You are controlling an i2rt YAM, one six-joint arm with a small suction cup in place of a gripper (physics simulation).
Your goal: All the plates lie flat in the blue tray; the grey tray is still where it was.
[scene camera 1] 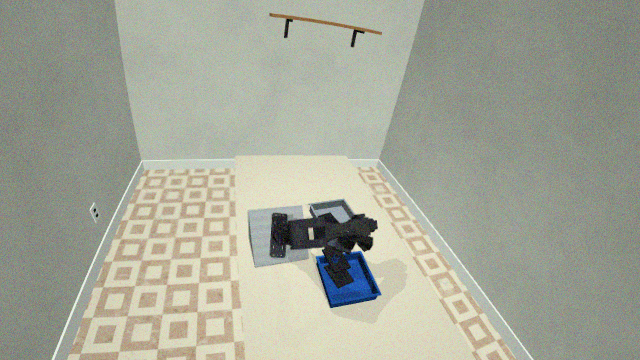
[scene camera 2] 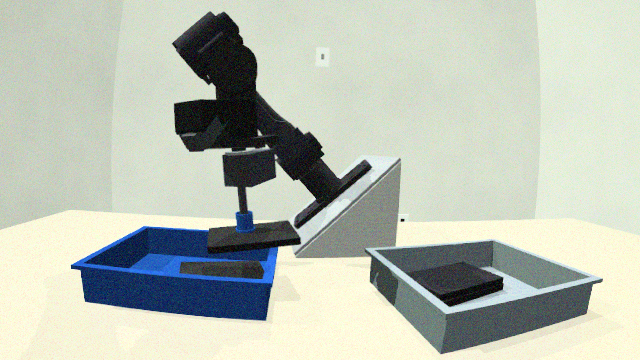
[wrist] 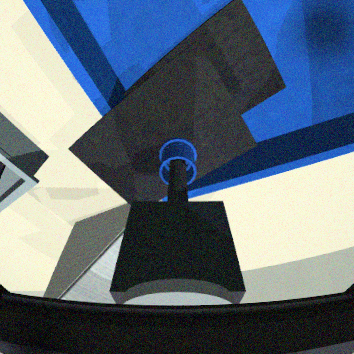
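Pixels of known places: hand, tool point: point(scene camera 1: 333, 261) point(scene camera 2: 246, 237) point(wrist: 177, 147); arm's base, link origin: point(scene camera 1: 278, 235) point(scene camera 2: 333, 195).
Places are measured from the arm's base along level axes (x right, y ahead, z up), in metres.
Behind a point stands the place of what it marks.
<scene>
My suction cup point(scene camera 2: 244, 222) point(wrist: 178, 162) {x 0.139, y 0.235, z -0.036 m} points down, shut on a flat black plate point(scene camera 1: 336, 259) point(scene camera 2: 270, 237) {x 0.100, y 0.269, z -0.026 m} point(wrist: 150, 120) {x 0.132, y 0.268, z -0.028 m}. The held plate is roughly level, low over the blue tray's point(scene camera 1: 356, 296) {x 0.296, y 0.309, z -0.093 m} point(scene camera 2: 175, 296) {x 0.197, y 0.385, z -0.073 m} point(wrist: 320, 65) {x 0.284, y 0.244, z -0.092 m} corner near the arm's base, with part of it reaching past the rim. Another black plate point(scene camera 1: 340, 278) {x 0.202, y 0.259, z -0.082 m} point(scene camera 2: 220, 270) {x 0.175, y 0.259, z -0.083 m} point(wrist: 245, 55) {x 0.215, y 0.275, z -0.083 m} lies in the blue tray, partly under the held one in the wrist view. The grey tray point(scene camera 1: 342, 202) {x -0.300, y 0.408, z -0.063 m} point(scene camera 2: 520, 322) {x -0.181, y 0.436, z -0.080 m} point(wrist: 25, 150) {x -0.047, y 0.274, z -0.077 m} holds a low stack of black plates point(scene camera 2: 462, 279) {x -0.163, y 0.311, z -0.073 m}. The cup is hidden in scene camera 1.
The arm's sloped grey base block point(scene camera 1: 262, 242) {x 0.027, y -0.073, z -0.016 m} point(scene camera 2: 362, 227) {x -0.046, y 0.125, z -0.040 m} point(wrist: 92, 240) {x -0.038, y 0.126, z -0.039 m} stands behind and between the trays in scene camera 2, close to the held plate's right end. The arm point(scene camera 1: 307, 234) {x 0.274, y 0.047, z 0.294 m} point(scene camera 2: 235, 70) {x 0.136, y 0.352, z 0.180 m} leans over from it. The cream table top point(scene camera 1: 280, 310) {x 0.320, y -0.019, z -0.096 m} carries them all.
</scene>
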